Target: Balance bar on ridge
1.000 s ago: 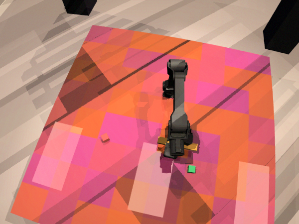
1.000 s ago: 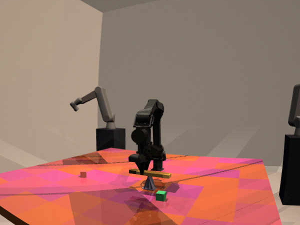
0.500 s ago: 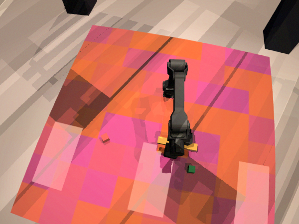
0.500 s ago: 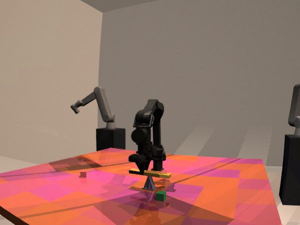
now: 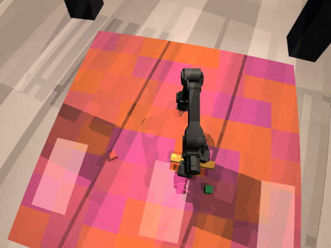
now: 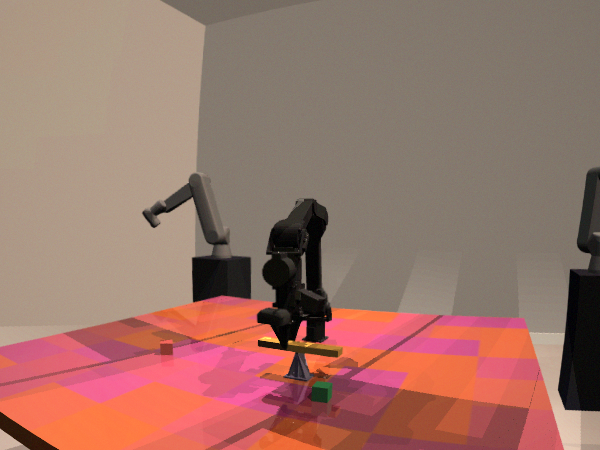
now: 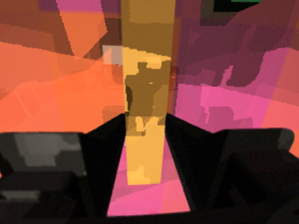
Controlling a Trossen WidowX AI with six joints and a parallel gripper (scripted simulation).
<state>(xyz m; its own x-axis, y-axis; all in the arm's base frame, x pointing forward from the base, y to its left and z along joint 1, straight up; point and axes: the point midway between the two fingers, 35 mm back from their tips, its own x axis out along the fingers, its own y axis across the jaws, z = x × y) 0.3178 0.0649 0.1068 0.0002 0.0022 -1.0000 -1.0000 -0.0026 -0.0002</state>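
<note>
Now: gripper tip 30 mm to the right of the yellow bar. Round my gripper tip: green cube 100 mm ahead, 120 mm to the left, 60 mm below; small red cube 30 mm ahead, 340 mm to the right, 60 mm below.
</note>
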